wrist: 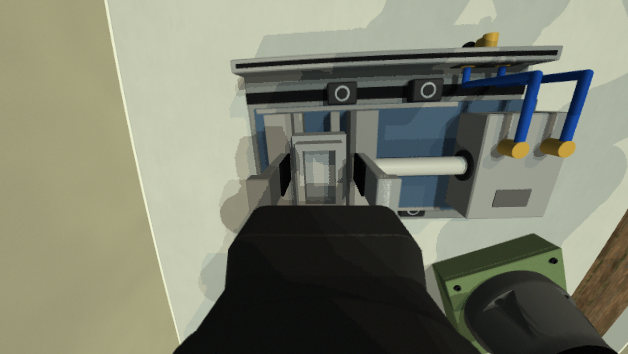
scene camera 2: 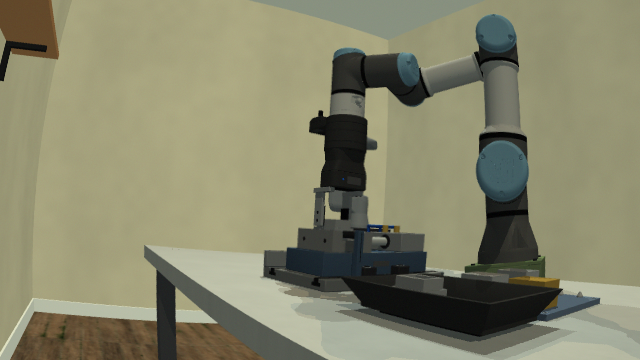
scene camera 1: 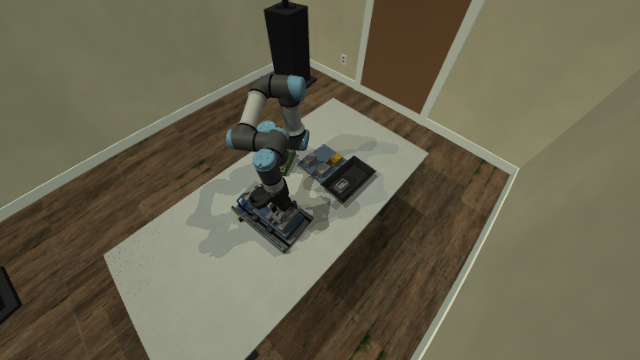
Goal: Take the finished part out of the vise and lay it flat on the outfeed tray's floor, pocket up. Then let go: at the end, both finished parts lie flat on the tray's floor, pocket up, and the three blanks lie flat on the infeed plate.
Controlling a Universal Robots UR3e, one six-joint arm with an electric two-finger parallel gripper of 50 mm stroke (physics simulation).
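Frame: origin at the arm's base, x ahead, y left, z up, level; metres.
Seen in the pictures: gripper, fingertip midpoint: [wrist: 322,166] [scene camera 2: 332,226] [scene camera 1: 280,214]; arm's base, link origin: [wrist: 511,309] [scene camera 2: 508,260].
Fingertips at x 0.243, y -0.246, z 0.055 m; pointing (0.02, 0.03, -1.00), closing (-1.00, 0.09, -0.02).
Note:
Offsets run from my fingertips to a thing's middle. "*": to the spot under its first point.
The grey finished part @[dx +0.002, dy +0.005, dz -0.004 m] [wrist: 320,145] [scene camera 2: 336,224] sits pocket up between the vise jaws [wrist: 365,130] [scene camera 2: 320,240]. My gripper [wrist: 322,166] [scene camera 2: 334,215] [scene camera 1: 280,210] is open, pointing down, with one finger on each side of the part's top; the wrist view shows gaps on both sides. Part of the pocket's near end is hidden by the gripper body. Another finished part @[dx +0.112, dy +0.288, dz -0.072 m] [scene camera 1: 341,185] [scene camera 2: 420,283] lies pocket up in the black outfeed tray [scene camera 1: 356,175] [scene camera 2: 430,312]. On the blue infeed plate @[dx -0.043, dy +0.370, dz -0.098 m] [scene camera 1: 324,150] [scene camera 2: 575,302] are two grey blanks @[dx -0.098, dy +0.334, dz -0.076 m] [scene camera 1: 310,160] @[dx -0.009, dy +0.318, dz -0.076 m] [scene camera 1: 323,168] and an orange block @[dx +0.009, dy +0.406, dz -0.076 m] [scene camera 1: 335,159] [scene camera 2: 537,282].
The vise's cylinder block @[dx -0.160, dy +0.019, dz -0.024 m] [wrist: 515,180] has blue hoses @[* dx -0.145, dy -0.033, dz +0.008 m] [wrist: 530,105] rising from it. A raised rail @[dx -0.071, dy -0.081, dz -0.052 m] [wrist: 395,59] runs along one side of the vise. The green robot base [wrist: 500,260] stands close by. The tray's sloping walls stand beside the infeed plate.

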